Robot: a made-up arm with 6 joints. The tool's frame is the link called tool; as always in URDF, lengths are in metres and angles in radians. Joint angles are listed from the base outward. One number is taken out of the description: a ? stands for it. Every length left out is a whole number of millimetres.
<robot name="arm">
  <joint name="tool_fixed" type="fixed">
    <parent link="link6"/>
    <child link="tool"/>
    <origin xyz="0 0 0"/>
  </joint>
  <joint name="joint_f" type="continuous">
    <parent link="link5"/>
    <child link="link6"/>
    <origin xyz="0 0 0.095"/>
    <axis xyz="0 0 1"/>
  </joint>
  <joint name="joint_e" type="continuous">
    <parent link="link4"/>
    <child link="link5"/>
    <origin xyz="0 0 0"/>
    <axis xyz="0 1 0"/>
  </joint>
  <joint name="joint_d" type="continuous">
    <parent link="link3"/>
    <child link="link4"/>
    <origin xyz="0 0 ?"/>
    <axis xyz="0 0 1"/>
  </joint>
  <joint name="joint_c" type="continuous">
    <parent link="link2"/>
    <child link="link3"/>
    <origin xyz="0 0 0.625"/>
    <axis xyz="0 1 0"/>
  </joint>
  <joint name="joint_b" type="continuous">
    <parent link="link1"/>
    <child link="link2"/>
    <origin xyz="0 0.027 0"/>
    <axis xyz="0 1 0"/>
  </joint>
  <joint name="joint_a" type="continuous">
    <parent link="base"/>
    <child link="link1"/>
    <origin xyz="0 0 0.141"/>
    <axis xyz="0 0 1"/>
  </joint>
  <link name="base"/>
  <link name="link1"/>
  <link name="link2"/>
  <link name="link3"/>
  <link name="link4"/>
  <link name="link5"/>
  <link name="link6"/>
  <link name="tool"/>
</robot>
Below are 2 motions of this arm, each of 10 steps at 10 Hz.
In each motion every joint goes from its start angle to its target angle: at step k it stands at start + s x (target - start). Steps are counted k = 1, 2, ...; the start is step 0. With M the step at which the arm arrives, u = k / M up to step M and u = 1 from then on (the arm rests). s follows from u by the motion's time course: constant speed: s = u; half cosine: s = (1 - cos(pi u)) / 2; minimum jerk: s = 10 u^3 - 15 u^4 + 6 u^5.
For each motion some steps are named. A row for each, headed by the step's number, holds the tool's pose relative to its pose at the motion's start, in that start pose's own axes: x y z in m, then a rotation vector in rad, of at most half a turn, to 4 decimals.
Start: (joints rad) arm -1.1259 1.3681 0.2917 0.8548 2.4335 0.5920
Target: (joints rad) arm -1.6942 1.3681 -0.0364 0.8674 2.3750 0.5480
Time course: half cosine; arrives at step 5
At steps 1, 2, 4, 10:
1: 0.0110 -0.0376 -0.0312 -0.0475 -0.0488 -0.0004
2: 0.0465 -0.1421 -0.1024 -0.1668 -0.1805 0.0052
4: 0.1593 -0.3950 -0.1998 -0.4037 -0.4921 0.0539
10: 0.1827 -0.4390 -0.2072 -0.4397 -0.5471 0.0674

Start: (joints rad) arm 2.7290 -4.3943 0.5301 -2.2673 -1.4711 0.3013
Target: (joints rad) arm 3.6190 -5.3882 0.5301 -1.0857 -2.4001 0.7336
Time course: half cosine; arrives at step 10
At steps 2, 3, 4, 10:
2: -0.0778 -0.0960 0.0012 0.0297 -0.0936 -0.0672
3: -0.1841 -0.1952 0.0112 0.0464 -0.2211 -0.1560
4: -0.3388 -0.2958 0.0327 0.0367 -0.4067 -0.2813
10: -1.1452 -0.3179 0.0921 -0.4823 -1.4545 -0.9987

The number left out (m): 0.37
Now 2 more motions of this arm.
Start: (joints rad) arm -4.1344 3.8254 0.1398 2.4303 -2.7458 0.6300
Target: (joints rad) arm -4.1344 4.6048 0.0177 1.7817 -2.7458 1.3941
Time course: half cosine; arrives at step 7
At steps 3, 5, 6, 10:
3: 0.0461 -0.2318 0.0907 -0.3167 0.0696 0.4524
5: 0.0663 -0.4495 0.2562 -0.6239 0.3241 0.8972
6: 0.0658 -0.5098 0.3232 -0.7055 0.4474 1.0268
10: 0.0648 -0.5297 0.3484 -0.7314 0.4959 1.0707

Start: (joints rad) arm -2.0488 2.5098 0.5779 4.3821 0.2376 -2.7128
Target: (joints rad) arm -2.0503 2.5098 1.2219 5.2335 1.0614 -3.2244
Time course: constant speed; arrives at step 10
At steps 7, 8, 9, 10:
7: -0.0839 -0.1997 -0.0824 0.5431 -0.6883 -0.0534
8: -0.0947 -0.2248 -0.1060 0.6541 -0.7865 -0.0875
9: -0.1046 -0.2477 -0.1322 0.7728 -0.8820 -0.1269
10: -0.1134 -0.2683 -0.1607 0.8988 -0.9742 -0.1709

